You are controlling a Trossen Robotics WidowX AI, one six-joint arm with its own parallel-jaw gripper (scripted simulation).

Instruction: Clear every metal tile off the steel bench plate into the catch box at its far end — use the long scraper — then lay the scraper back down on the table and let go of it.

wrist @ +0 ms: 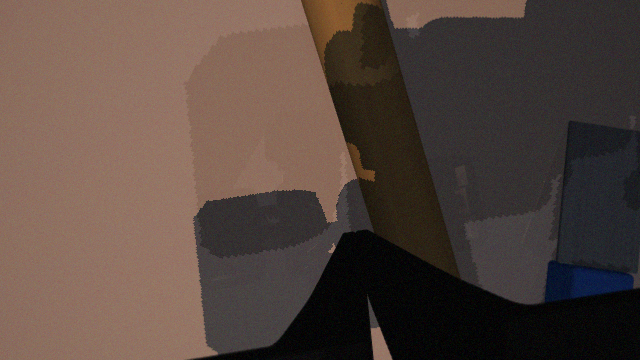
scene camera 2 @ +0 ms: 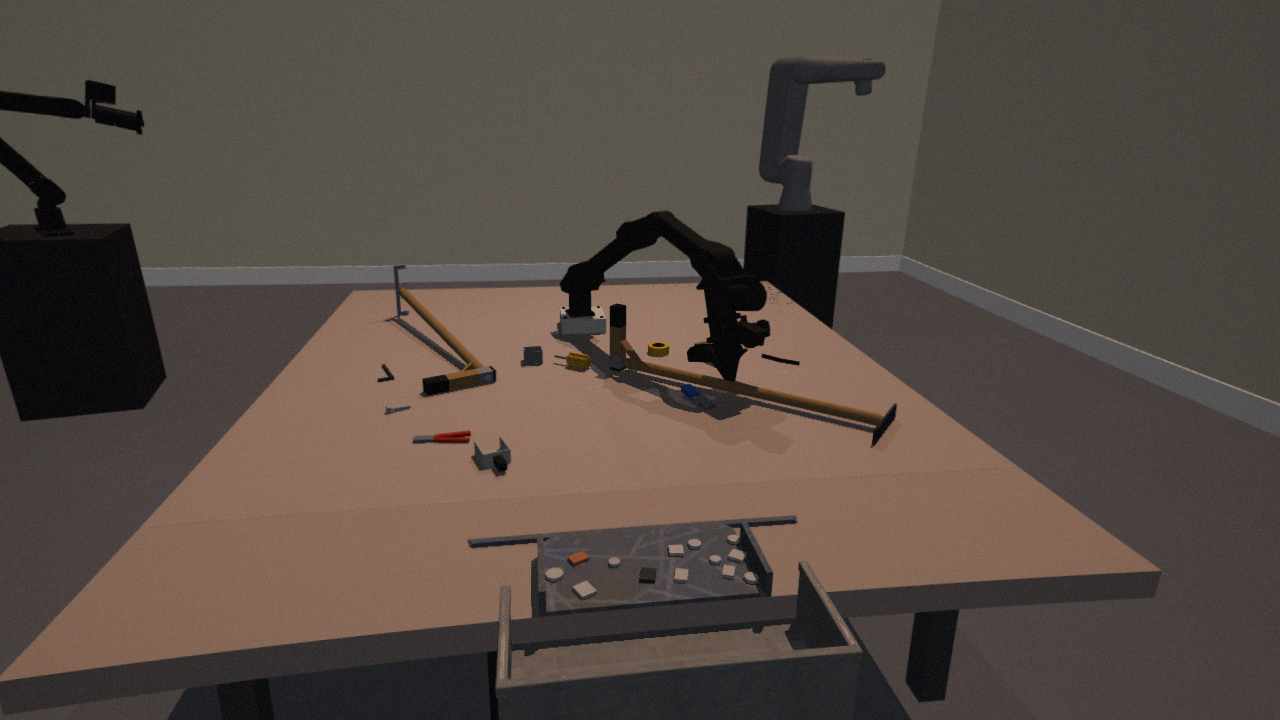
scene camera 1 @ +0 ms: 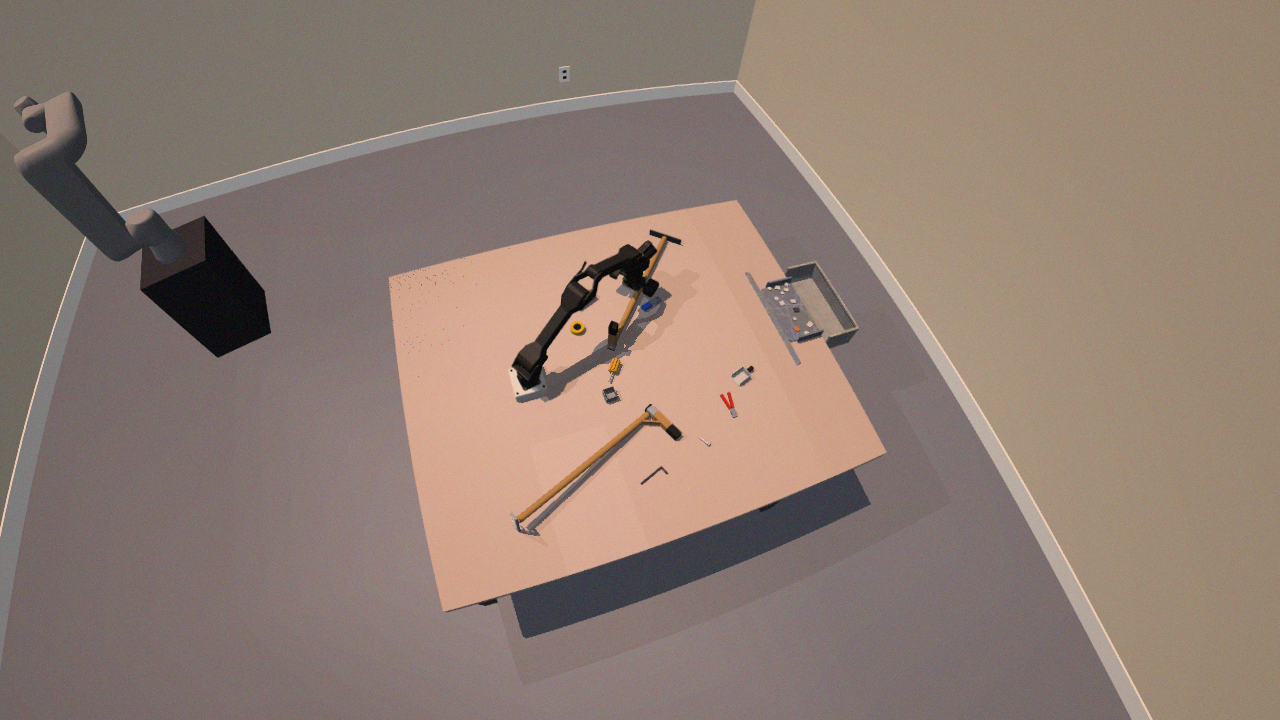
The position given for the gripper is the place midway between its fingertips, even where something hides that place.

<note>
In view: the gripper [scene camera 2: 731, 385], a long scraper [scene camera 2: 619, 346], a blue block [wrist: 590, 260] and a metal bracket [scene camera 2: 499, 457].
The long scraper is seen too in the wrist view [wrist: 357, 55] and in scene camera 1 [scene camera 1: 614, 330]. The gripper also shows in the wrist view [wrist: 355, 243]. The wrist view misses the metal bracket: it is out of frame.
</note>
